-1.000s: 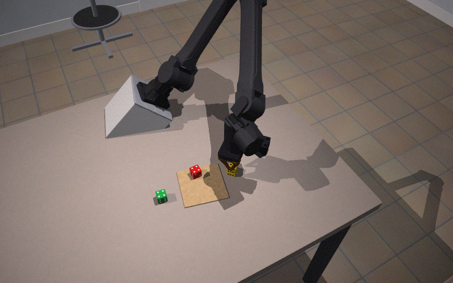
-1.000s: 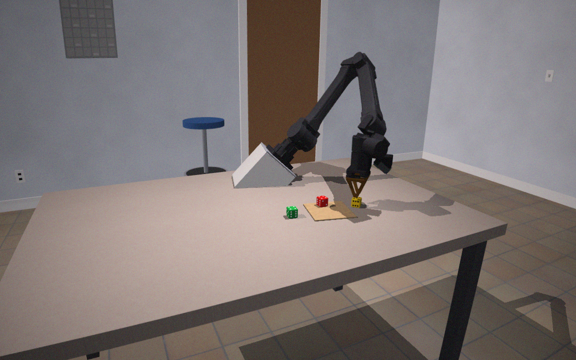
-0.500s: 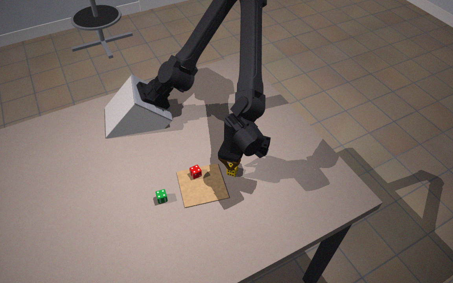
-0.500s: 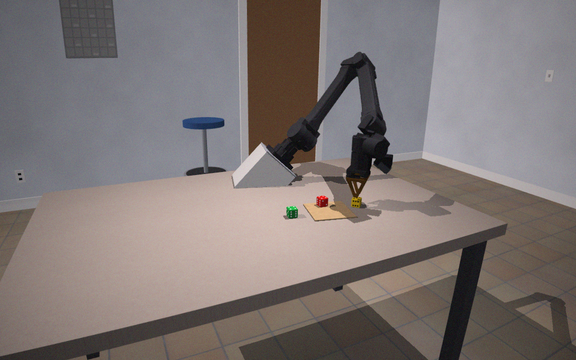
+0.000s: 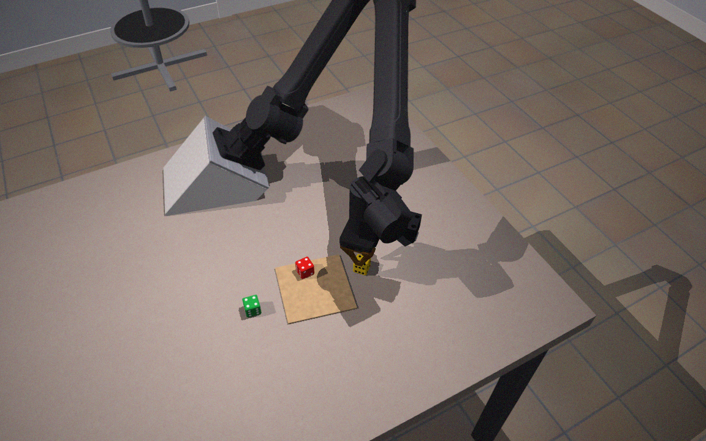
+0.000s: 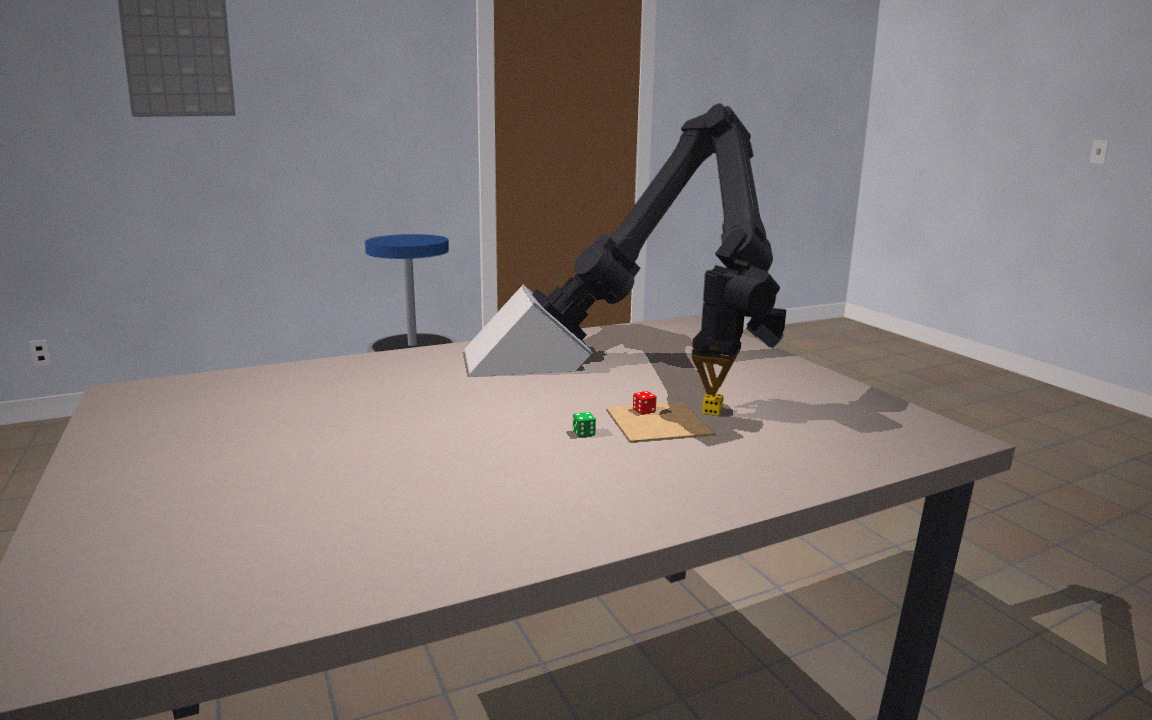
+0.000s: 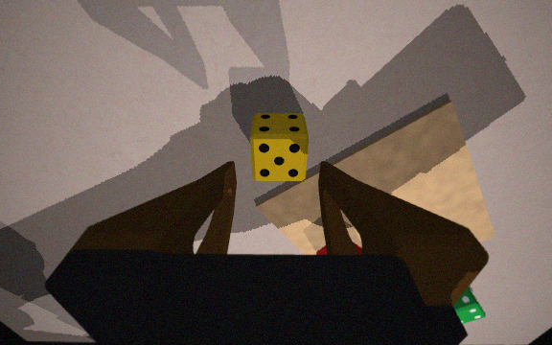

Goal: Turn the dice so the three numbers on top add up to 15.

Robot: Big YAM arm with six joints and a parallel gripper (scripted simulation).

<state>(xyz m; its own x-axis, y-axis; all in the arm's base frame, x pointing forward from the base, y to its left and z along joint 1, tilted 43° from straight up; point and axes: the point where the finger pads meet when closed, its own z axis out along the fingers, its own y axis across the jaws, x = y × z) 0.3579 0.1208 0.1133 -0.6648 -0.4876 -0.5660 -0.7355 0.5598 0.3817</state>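
My gripper is now 30 mm above the yellow die. From my hand the other things lie so: tan mat 110 mm to the right, 50 mm below, 10 mm ahead; green die 240 mm to the right, 30 mm below, 20 mm ahead; red die 110 mm to the right, 30 mm below, 30 mm behind.
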